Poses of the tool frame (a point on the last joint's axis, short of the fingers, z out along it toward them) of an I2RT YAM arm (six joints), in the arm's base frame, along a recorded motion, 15 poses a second.
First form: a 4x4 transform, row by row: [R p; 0 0 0 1], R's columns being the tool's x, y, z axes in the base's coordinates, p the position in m. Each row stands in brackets.
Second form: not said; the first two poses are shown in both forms.
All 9 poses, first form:
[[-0.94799 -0.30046 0.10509 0.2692], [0.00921 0.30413 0.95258 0.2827], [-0.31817 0.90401 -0.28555 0.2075], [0 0 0 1]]
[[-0.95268 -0.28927 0.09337 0.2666], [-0.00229 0.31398 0.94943 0.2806], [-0.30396 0.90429 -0.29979 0.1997], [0 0 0 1]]
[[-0.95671 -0.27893 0.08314 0.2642], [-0.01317 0.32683 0.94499 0.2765], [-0.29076 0.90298 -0.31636 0.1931], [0 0 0 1]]
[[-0.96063 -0.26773 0.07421 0.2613], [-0.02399 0.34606 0.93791 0.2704], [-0.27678 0.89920 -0.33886 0.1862], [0 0 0 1]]
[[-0.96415 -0.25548 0.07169 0.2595], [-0.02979 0.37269 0.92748 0.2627], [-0.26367 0.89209 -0.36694 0.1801], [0 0 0 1]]
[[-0.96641 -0.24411 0.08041 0.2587], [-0.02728 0.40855 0.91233 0.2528], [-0.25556 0.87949 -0.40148 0.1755], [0 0 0 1]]
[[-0.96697 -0.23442 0.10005 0.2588], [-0.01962 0.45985 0.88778 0.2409], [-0.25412 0.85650 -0.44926 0.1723], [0 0 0 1]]
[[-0.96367 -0.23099 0.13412 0.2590], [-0.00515 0.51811 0.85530 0.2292], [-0.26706 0.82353 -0.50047 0.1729], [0 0 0 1]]
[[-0.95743 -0.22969 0.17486 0.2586], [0.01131 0.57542 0.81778 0.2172], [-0.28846 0.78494 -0.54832 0.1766], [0 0 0 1]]
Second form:
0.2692 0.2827 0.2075 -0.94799 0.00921 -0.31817 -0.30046 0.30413 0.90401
0.2666 0.2806 0.1997 -0.95268 -0.00229 -0.30396 -0.28927 0.31398 0.90429
0.2642 0.2765 0.1931 -0.95671 -0.01317 -0.29076 -0.27893 0.32683 0.90298
0.2613 0.2704 0.1862 -0.96063 -0.02399 -0.27678 -0.26773 0.34606 0.89920
0.2595 0.2627 0.1801 -0.96415 -0.02979 -0.26367 -0.25548 0.37269 0.89209
0.2587 0.2528 0.1755 -0.96641 -0.02728 -0.25556 -0.24411 0.40855 0.87949
0.2588 0.2409 0.1723 -0.96697 -0.01962 -0.25412 -0.23442 0.45985 0.85650
0.2590 0.2292 0.1729 -0.96367 -0.00515 -0.26706 -0.23099 0.51811 0.82353
0.2586 0.2172 0.1766 -0.95743 0.01131 -0.28846 -0.22969 0.57542 0.78494

